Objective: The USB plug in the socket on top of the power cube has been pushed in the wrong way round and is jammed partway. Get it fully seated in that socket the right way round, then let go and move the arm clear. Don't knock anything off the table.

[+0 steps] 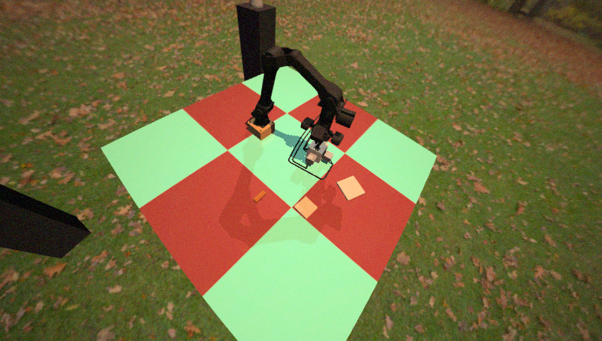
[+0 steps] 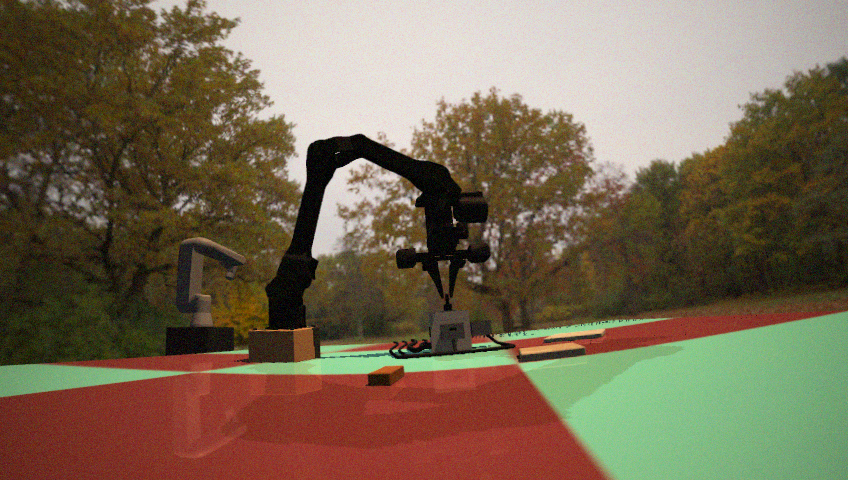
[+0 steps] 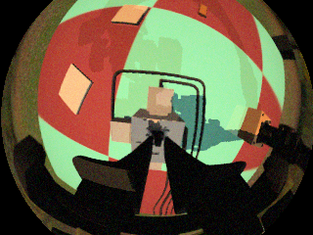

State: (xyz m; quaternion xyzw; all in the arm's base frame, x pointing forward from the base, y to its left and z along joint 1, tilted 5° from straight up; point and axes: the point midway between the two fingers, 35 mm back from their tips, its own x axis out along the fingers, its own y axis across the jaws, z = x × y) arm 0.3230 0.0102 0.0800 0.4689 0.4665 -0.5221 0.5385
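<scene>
Now: the dark USB plug 10 mm below my gripper tip. Also, from my gripper tip: orange block 330 mm to the right, 100 mm below, 90 mm behind.
</scene>
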